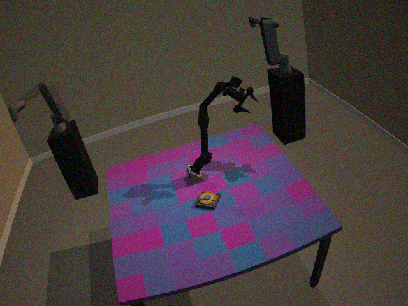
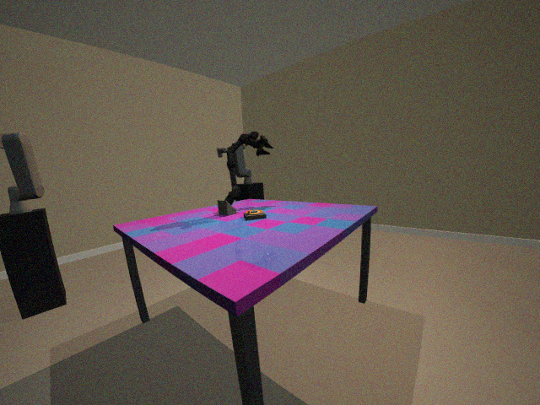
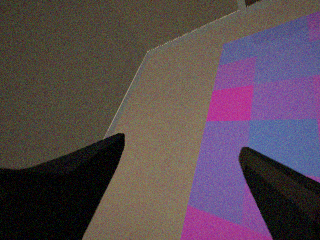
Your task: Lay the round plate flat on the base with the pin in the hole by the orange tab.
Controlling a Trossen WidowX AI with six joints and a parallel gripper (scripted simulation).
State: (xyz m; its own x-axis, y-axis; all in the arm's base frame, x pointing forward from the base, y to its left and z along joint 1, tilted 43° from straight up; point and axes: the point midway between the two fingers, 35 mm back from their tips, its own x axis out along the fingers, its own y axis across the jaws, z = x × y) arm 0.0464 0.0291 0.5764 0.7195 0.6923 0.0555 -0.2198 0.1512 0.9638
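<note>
Now: the square grey base 190 mm ahead of my gripper tip, 420 mm to the right of it and 420 mm below it.
</note>
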